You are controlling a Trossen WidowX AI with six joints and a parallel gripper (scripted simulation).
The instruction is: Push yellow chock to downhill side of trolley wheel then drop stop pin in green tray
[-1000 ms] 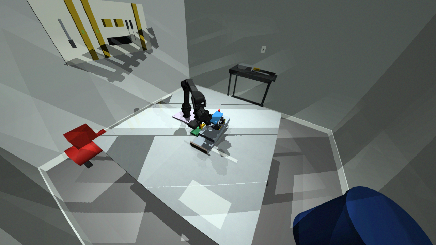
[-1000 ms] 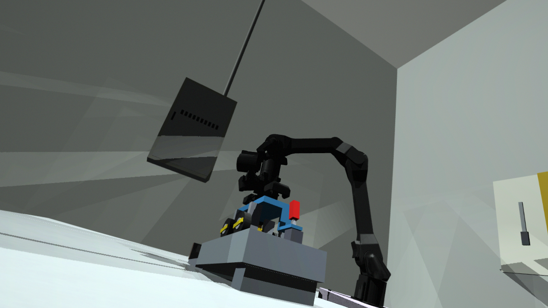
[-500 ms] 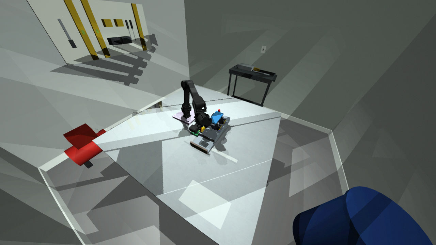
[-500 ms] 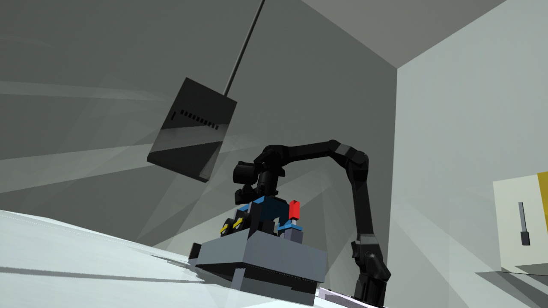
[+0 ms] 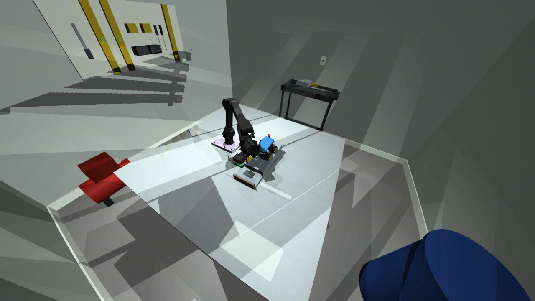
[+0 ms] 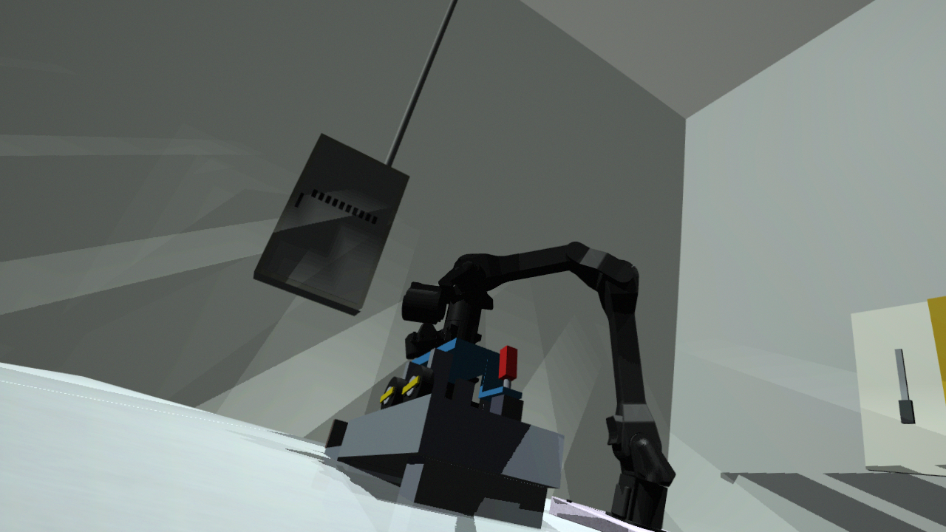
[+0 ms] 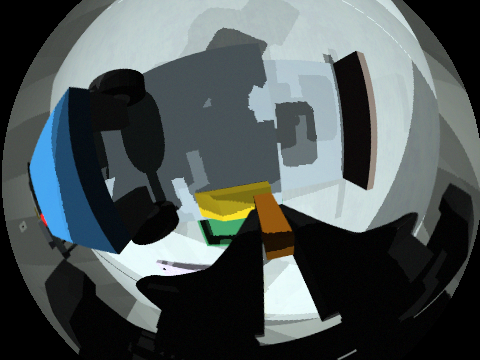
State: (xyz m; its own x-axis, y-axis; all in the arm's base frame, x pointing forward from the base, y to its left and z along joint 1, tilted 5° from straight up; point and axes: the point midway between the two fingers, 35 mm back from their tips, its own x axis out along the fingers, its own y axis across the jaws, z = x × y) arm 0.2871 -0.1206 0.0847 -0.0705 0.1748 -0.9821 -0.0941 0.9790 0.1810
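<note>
The stop pin is 10 mm ahead of my gripper tip, 230 mm to the left of it and 40 mm above it. Round my gripper tip: green tray (70 mm behind, 30 mm to the left, 90 mm below); then grey ramp (40 mm ahead, 140 mm to the left, 40 mm below); then blue trolley (40 mm ahead, 140 mm to the left, 20 mm above).
</note>
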